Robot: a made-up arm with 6 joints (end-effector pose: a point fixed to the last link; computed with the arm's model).
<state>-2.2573 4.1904 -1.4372 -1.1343 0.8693 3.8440</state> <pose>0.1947 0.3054 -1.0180 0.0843 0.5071 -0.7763 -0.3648</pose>
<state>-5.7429 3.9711 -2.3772 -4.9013 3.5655 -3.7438</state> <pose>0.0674 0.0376 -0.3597 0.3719 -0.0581 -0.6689 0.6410</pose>
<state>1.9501 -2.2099 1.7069 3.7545 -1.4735 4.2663</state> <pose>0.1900 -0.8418 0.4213 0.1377 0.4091 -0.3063 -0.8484</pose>
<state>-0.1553 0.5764 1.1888 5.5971 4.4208 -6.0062</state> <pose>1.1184 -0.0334 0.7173 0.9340 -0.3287 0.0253 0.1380</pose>
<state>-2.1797 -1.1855 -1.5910 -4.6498 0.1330 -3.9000</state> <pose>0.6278 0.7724 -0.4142 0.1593 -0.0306 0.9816 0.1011</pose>
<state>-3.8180 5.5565 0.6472 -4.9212 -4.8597 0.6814</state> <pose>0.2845 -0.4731 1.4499 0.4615 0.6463 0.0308 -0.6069</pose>
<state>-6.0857 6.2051 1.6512 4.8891 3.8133 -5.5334</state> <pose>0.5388 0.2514 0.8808 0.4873 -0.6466 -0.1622 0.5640</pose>
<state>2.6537 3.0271 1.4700 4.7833 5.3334 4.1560</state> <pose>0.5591 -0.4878 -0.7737 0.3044 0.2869 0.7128 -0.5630</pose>
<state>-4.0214 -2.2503 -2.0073 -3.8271 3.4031 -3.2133</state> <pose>-0.0023 -0.0466 -0.6149 0.0611 0.4957 -0.3634 0.7865</pose>
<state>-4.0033 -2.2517 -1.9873 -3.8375 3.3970 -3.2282</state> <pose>0.0014 -0.0503 -0.6247 0.0579 0.4922 -0.3514 0.7943</pose>
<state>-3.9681 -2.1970 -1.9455 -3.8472 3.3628 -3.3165</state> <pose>0.0383 -0.0924 -0.6387 0.0886 0.4680 -0.2967 0.8277</pose>
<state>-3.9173 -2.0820 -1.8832 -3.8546 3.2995 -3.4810</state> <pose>0.1183 -0.1720 -0.6443 0.1574 0.4065 -0.2069 0.8759</pose>
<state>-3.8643 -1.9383 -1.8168 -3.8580 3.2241 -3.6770</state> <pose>0.2253 -0.2612 -0.6246 0.2445 0.3094 -0.1215 0.9109</pose>
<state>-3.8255 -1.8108 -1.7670 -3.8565 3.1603 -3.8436</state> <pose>0.3210 -0.3297 -0.5847 0.3197 0.2119 -0.0706 0.9208</pose>
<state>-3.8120 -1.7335 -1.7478 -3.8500 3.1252 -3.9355</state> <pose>0.3718 -0.3663 -0.5499 0.3649 0.1545 -0.0520 0.9167</pose>
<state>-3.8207 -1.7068 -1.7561 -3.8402 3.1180 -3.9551</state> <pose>0.3780 -0.3779 -0.5340 0.3833 0.1430 -0.0492 0.9111</pose>
